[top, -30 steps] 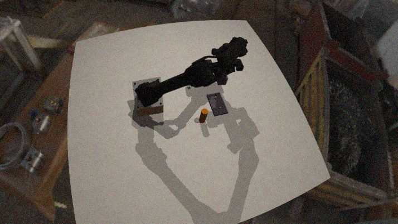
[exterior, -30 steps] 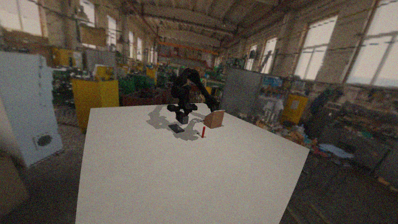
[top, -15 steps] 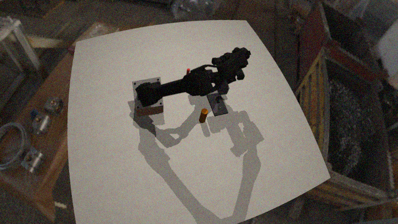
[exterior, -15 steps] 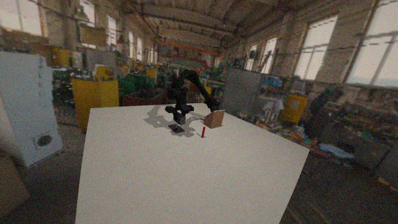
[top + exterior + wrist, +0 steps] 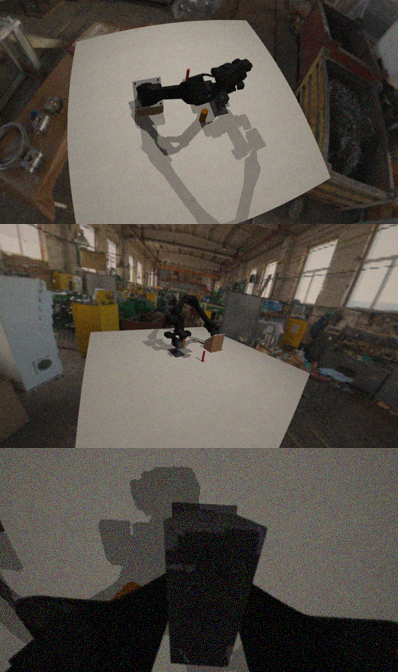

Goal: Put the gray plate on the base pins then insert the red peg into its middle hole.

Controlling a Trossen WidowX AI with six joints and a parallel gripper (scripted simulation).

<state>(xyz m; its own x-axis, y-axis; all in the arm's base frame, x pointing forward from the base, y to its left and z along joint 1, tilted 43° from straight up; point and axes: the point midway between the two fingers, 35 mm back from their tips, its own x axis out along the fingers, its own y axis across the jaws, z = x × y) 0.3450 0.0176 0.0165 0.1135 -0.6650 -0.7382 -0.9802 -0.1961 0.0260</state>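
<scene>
Now: the gray base 10 mm to the right of my gripper tip and 50 mm below it. Round my gripper tip: orange cylinder (90 mm behind, 90 mm to the right, 20 mm below); gray plate (30 mm above); red peg (130 mm behind, 150 mm to the left, 20 mm below).
</scene>
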